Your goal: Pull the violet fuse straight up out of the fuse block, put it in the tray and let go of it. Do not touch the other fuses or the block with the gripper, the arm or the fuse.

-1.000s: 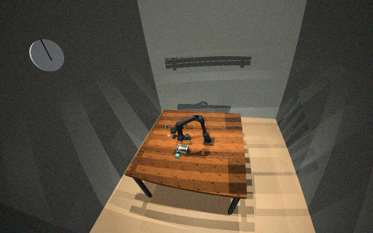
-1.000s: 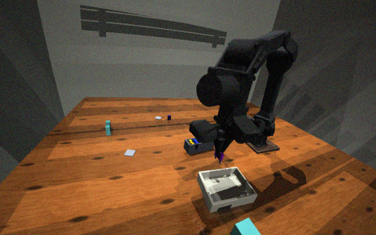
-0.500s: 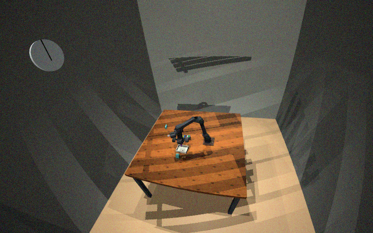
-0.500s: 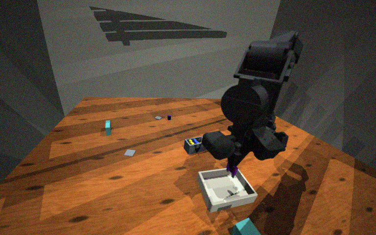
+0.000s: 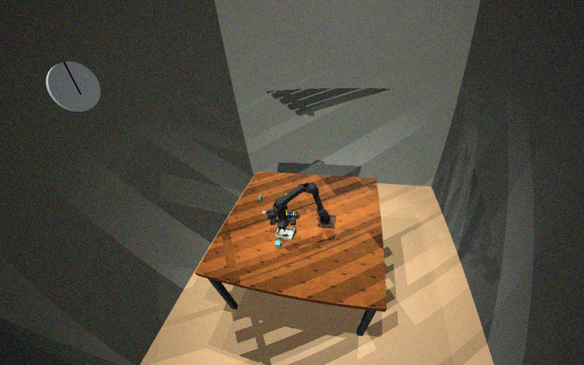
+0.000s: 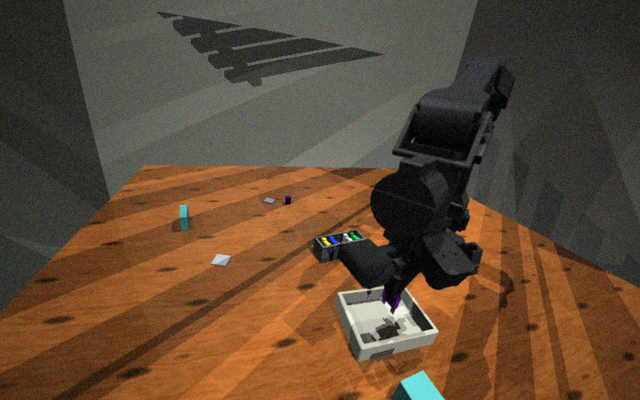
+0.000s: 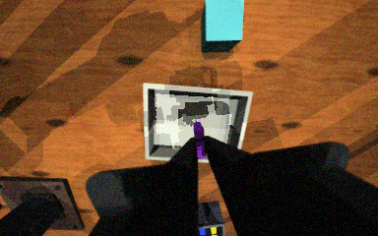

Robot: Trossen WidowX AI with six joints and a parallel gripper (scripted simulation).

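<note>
Now: gripper tip 1 cm above the violet fuse. Round my gripper tip: white tray (7 cm below); purple cylinder (6 cm ahead, 45 cm to the right, 6 cm below).
</note>
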